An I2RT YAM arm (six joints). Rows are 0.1 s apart.
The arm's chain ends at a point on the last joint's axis. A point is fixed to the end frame.
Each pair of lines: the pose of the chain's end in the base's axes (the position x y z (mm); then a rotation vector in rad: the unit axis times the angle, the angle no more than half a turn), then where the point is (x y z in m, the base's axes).
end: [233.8 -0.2 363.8 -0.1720 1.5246 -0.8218]
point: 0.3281 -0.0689 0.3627
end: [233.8 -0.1 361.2 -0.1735 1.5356 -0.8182]
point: 0.3281 -0.0687 0.3588
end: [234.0 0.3 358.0 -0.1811 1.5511 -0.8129]
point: 0.3286 -0.0680 0.3539
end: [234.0 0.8 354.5 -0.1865 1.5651 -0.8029]
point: 0.3289 -0.0669 0.3486
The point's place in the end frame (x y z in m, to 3 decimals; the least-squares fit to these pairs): 0.025 -0.015 0.113
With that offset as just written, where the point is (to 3 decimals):
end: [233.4 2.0 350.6 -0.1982 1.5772 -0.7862]
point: 0.329 -0.064 0.343
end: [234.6 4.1 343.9 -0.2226 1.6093 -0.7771]
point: 0.331 -0.061 0.333
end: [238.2 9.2 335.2 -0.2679 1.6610 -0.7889]
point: 0.334 -0.056 0.319
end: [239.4 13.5 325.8 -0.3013 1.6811 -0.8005]
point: 0.335 -0.051 0.308
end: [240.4 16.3 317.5 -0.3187 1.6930 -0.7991]
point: 0.336 -0.048 0.299
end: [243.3 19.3 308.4 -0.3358 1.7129 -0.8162]
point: 0.338 -0.046 0.288
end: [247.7 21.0 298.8 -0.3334 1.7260 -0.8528]
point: 0.341 -0.047 0.279
